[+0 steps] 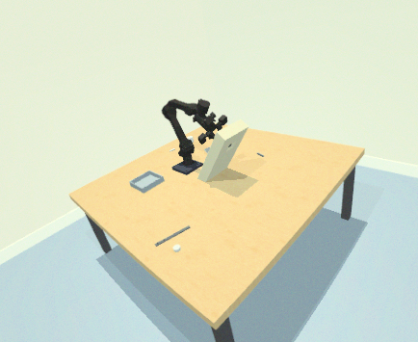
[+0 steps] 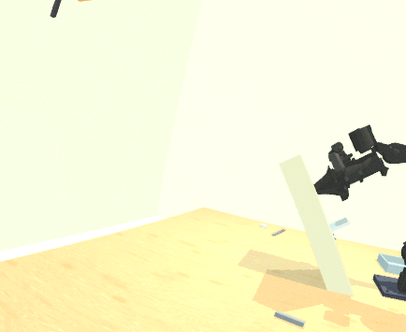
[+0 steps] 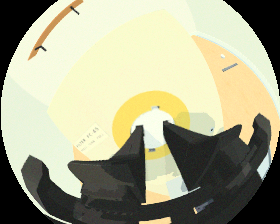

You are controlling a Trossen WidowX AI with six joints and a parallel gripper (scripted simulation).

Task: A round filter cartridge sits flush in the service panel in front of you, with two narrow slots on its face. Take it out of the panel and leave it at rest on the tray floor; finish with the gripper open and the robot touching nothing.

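Right now the round white filter cartridge is 10 mm ahead of my gripper tip and 10 mm below it. Round my gripper tip: short grey bar (60 mm behind, 300 mm to the left, 230 mm below); cream service panel (40 mm behind, 10 mm to the right, 80 mm below); grey-blue tray (370 mm behind, 330 mm to the right, 220 mm below).
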